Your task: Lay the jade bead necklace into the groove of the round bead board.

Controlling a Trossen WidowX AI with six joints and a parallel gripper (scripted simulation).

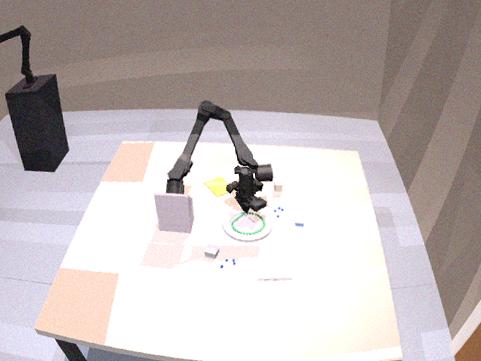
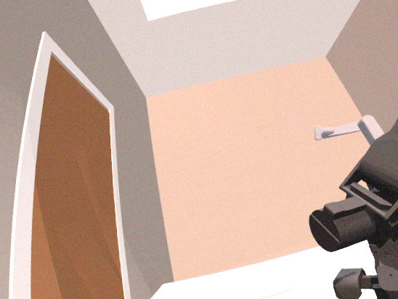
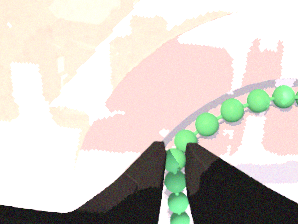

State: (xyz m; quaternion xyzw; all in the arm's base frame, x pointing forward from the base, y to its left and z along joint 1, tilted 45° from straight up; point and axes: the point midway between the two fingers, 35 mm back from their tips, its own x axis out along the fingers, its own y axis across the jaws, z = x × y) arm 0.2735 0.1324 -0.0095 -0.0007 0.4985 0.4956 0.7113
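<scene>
My gripper tip is 60 mm to the left of the round white bead board, 10 mm short of it and 10 mm above it. Round my gripper tip: yellow sheet: 180 mm to the left, 130 mm behind, 10 mm below; blue block: 220 mm ahead, 40 mm to the right, 10 mm below; cream block: 180 mm to the left, 130 mm ahead.
</scene>
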